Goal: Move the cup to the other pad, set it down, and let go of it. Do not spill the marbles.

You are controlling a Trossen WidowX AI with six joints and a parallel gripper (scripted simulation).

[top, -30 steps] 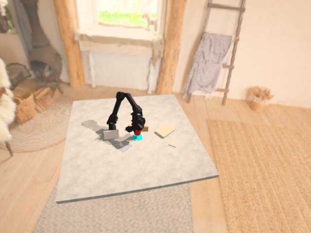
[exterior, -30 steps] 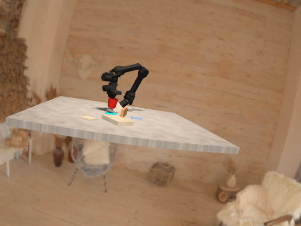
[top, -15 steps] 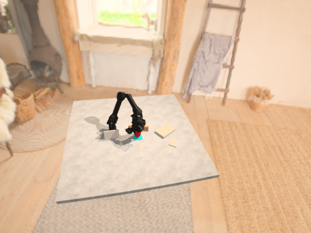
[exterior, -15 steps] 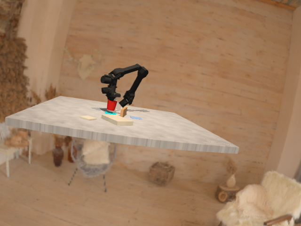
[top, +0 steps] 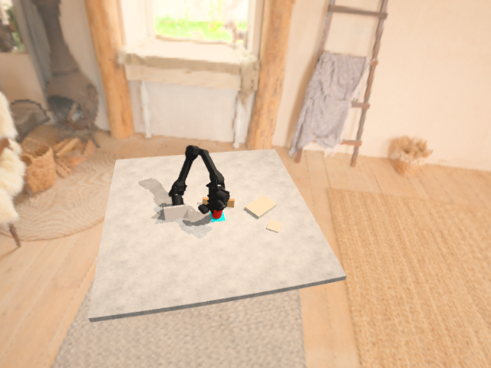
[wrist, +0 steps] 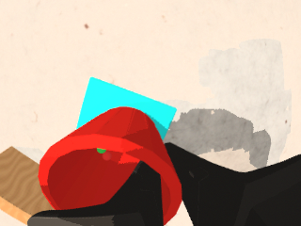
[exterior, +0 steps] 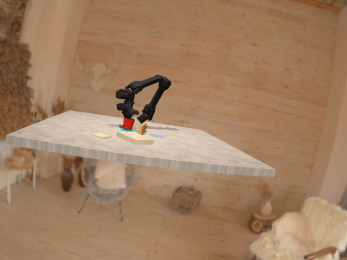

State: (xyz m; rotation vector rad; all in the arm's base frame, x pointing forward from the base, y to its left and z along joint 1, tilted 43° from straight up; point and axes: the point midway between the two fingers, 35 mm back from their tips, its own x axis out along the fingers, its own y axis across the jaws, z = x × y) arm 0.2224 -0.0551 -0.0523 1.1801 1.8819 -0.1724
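Now: the red cup 2 cm to the left of my gripper tip and 2 cm ahead of it. The rest, counted from my gripper tip: cyan pad 5 cm below, 3 cm ahead, 2 cm to the left; then green marble 4 cm ahead, 3 cm to the left, 2 cm below; then wooden bar 12 cm to the left, 4 cm ahead, 2 cm below.
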